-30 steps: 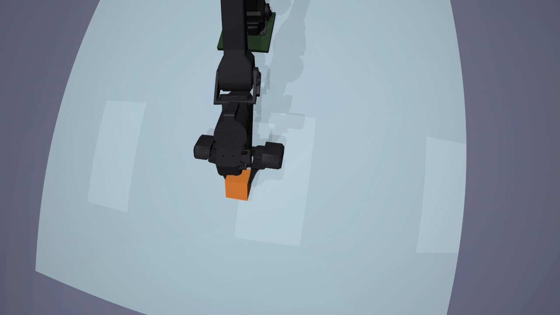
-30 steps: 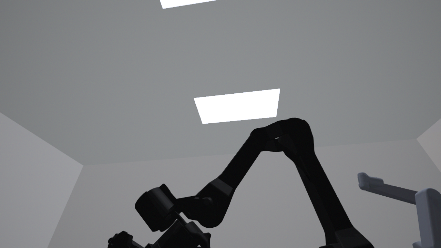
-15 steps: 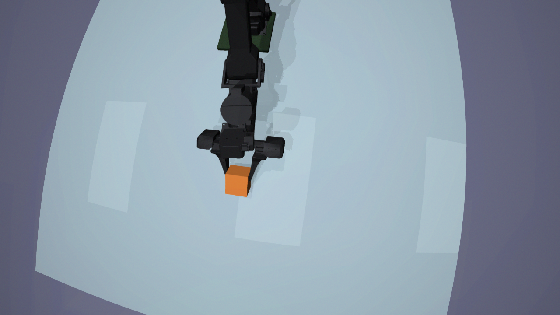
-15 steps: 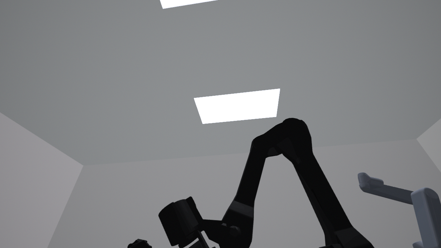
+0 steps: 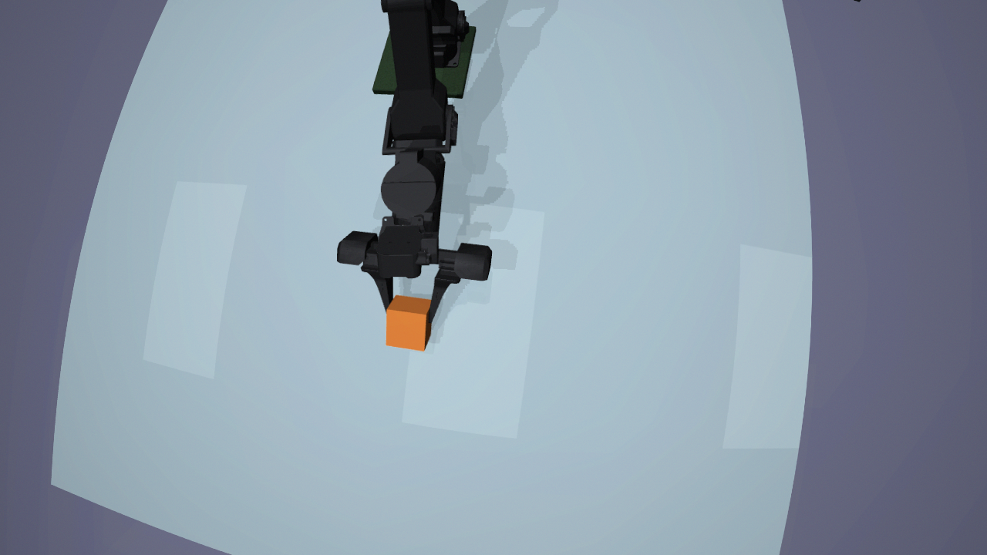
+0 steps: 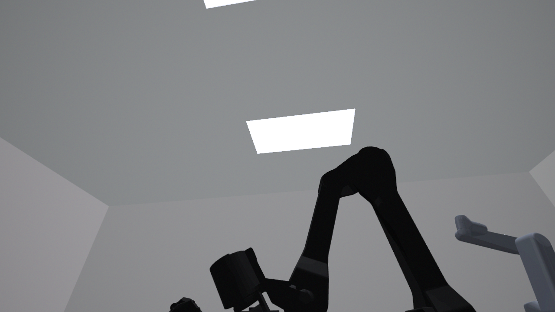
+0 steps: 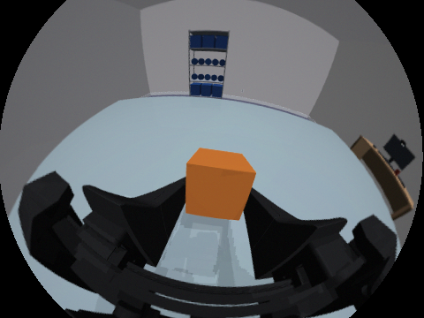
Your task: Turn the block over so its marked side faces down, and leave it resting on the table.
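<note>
Right now my gripper tip is 10 mm above the orange block.
</note>
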